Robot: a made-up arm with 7 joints.
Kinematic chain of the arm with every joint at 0, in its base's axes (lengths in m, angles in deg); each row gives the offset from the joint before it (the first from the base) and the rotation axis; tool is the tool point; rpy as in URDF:
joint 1: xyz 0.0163 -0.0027 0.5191 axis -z
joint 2: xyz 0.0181 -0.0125 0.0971 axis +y
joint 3: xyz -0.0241 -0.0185 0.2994 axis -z
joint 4: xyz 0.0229 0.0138 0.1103 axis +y
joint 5: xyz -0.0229 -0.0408 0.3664 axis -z
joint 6: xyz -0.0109 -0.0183 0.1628 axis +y
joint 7: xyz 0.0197 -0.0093 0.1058 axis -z
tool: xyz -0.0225 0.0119 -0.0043 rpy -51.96 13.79 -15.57
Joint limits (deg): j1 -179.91..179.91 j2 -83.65..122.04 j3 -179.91..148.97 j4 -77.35..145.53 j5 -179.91..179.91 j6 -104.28..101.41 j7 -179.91..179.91
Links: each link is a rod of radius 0.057 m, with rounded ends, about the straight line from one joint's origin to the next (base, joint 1, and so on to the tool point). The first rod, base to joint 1, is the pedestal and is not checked.
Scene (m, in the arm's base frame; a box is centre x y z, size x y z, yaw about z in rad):
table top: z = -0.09
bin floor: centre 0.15 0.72 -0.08 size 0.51 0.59 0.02 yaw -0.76
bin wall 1: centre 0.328 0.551 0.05 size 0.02 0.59 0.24 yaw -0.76
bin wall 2: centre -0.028 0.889 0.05 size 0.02 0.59 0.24 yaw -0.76
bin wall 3: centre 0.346 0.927 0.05 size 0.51 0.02 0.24 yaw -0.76
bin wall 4: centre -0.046 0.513 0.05 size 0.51 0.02 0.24 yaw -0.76
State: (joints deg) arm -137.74 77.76 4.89 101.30 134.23 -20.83 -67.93
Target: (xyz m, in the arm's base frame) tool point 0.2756 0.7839 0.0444
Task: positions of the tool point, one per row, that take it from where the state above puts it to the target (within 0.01 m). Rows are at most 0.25 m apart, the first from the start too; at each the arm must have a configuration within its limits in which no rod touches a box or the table.
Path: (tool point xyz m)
1: -0.3905 0.4032 0.1133
2: -0.5432 0.4209 0.1869
3: -0.7146 0.3596 0.2952
4: -0.6083 0.5237 0.2960
5: -0.4668 0.6577 0.2971
6: -0.2979 0.7548 0.2986
7: -0.1112 0.8095 0.3006
8: 0.0835 0.8195 0.3032
9: 0.2756 0.7839 0.3065
10: 0.2815 0.8008 0.2238
11: 0.2817 0.8009 0.1349
12: 0.2755 0.7839 0.0444

